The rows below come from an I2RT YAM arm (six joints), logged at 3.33 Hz.
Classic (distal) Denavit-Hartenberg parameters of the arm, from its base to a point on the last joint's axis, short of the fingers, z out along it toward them. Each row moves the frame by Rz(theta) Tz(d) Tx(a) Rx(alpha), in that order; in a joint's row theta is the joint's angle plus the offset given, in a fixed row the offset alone. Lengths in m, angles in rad.
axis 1: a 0.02, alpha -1.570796, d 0.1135, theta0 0
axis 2: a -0.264, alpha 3.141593, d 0, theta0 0
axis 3: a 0.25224, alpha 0, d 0, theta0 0.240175
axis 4: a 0.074, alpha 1.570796, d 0, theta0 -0.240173
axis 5: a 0, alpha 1.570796, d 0, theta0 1.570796
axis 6: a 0, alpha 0, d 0.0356, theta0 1.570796
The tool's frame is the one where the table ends.
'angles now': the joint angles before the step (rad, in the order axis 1, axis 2, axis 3, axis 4, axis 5, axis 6). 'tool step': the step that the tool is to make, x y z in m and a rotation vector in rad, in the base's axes. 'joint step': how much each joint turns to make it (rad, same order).
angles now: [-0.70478, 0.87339, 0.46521, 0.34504, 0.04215, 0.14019]
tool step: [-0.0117, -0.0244, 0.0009, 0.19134, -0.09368, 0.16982]
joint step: [-0.17997, 0.05390, 0.04207, -0.03584, -0.36613, 0.17130]
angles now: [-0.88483, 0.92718, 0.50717, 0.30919, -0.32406, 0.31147]
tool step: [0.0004, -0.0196, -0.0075, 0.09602, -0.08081, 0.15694]
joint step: [-0.08737, 0.11193, 0.00494, 0.12568, -0.25560, 0.10758]
